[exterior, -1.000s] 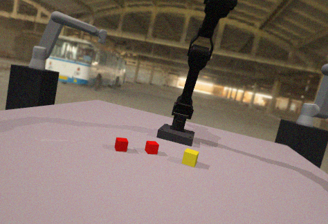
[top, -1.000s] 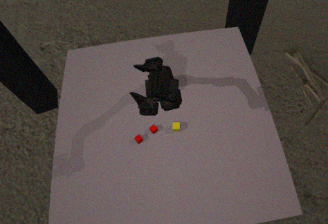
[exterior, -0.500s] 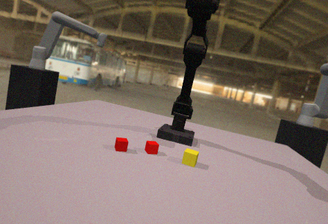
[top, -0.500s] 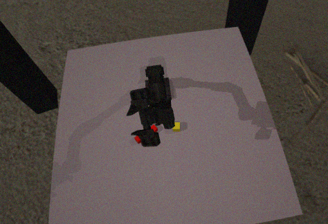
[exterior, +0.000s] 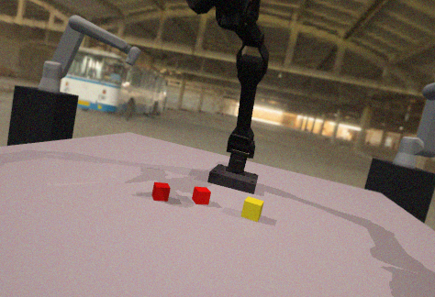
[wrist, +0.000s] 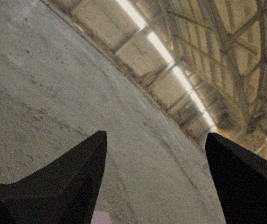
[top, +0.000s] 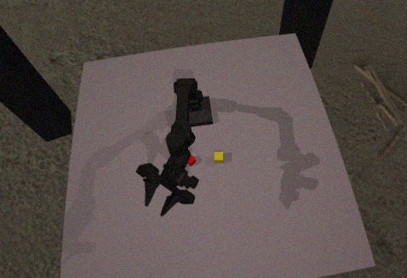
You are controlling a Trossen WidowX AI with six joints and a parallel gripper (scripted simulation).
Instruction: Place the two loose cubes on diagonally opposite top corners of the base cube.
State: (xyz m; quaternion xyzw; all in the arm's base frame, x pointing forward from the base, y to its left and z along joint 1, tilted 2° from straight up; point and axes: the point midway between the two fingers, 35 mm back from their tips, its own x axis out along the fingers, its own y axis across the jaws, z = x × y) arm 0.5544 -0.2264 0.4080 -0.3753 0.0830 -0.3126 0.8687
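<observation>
My gripper tip is now 44 cm above the yellow base cube, 28 cm past it and 26 cm to the right of it. The rest, counted from my gripper tip: red cube 44 cm below, 31 cm behind, 14 cm to the left.
</observation>
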